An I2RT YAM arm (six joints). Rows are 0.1 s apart.
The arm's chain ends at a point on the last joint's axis. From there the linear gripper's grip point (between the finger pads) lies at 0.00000 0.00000 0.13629 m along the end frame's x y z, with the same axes.
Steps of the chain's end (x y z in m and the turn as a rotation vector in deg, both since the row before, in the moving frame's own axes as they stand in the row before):
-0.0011 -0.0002 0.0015 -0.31 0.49 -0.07
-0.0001 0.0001 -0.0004 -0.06 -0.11 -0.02
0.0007 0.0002 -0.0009 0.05 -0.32 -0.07
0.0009 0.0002 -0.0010 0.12 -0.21 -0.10
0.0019 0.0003 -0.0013 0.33 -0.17 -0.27
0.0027 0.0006 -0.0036 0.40 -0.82 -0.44
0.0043 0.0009 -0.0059 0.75 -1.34 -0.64
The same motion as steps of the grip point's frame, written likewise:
0.0001 0.0005 0.0015 -0.31 0.49 -0.07
-0.0004 0.0002 -0.0004 -0.06 -0.11 -0.02
-0.0001 0.0001 -0.0009 0.05 -0.32 -0.07
0.0004 -0.0001 -0.0010 0.12 -0.21 -0.10
0.0015 -0.0005 -0.0013 0.33 -0.17 -0.27
0.0007 -0.0003 -0.0036 0.40 -0.82 -0.44
0.0011 -0.0009 -0.0059 0.75 -1.34 -0.64

